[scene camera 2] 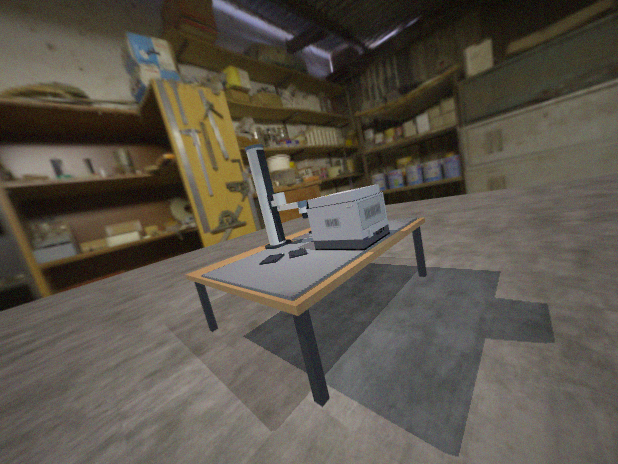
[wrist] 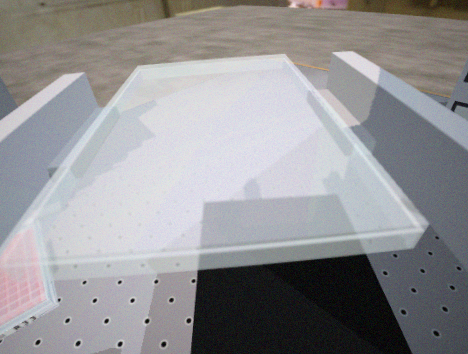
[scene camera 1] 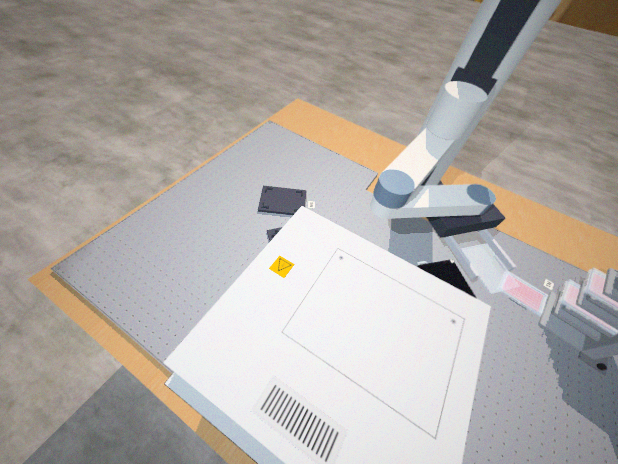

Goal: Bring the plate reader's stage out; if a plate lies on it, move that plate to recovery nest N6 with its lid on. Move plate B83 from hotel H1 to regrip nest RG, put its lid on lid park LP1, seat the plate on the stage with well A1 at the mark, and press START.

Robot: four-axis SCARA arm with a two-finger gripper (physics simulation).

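Frame: origin at the arm's base, x right, y back, z down, level; millimetres.
Seen in the pictures: gripper, between the fingertips: [wrist: 210, 84] [scene camera 1: 494, 273]; arm's base, origin of its link: [scene camera 2: 278, 245].
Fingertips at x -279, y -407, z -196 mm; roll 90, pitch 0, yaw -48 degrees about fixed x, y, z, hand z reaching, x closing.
Note:
Offsets run from my fingertips to a thing's top centre. "pt": to the spot under its first point. Level surfaces: height alone.
My gripper [scene camera 1: 481, 256] [wrist: 210, 84] is shut on a clear, empty plate lid {dz +1, dx +14, dy +12 mm} [wrist: 225, 150], which lies level between its two pale fingers. In scene camera 1 it hangs behind the white plate reader {dz -164, dx +246, dy -395 mm} [scene camera 1: 380, 340] [scene camera 2: 337, 220]. A flat black surface {dz +123 mm} [scene camera 1: 447, 276] [wrist: 300, 305] juts from the reader's side, partly below the lid in the wrist view; it looks like the stage, and no plate shows on its visible part. A plate with pink wells [scene camera 1: 524, 292] [wrist: 20, 280] lies to one side of the lid; its code is unreadable. START is not in view.
Racks with pink-welled plates {pt dz +64, dx -263, dy +95 mm} [scene camera 1: 590, 312] stand at the right in scene camera 1. A dark nest {dz +165, dx +648, dy +6 mm} [scene camera 1: 282, 200] [scene camera 2: 272, 259] lies beyond the reader; another dark nest {dz +163, dx +513, dy -111 mm} [scene camera 1: 273, 233] [scene camera 2: 298, 252] is partly hidden by it in scene camera 1. The arm column [scene camera 2: 266, 200] stands at the table edge.

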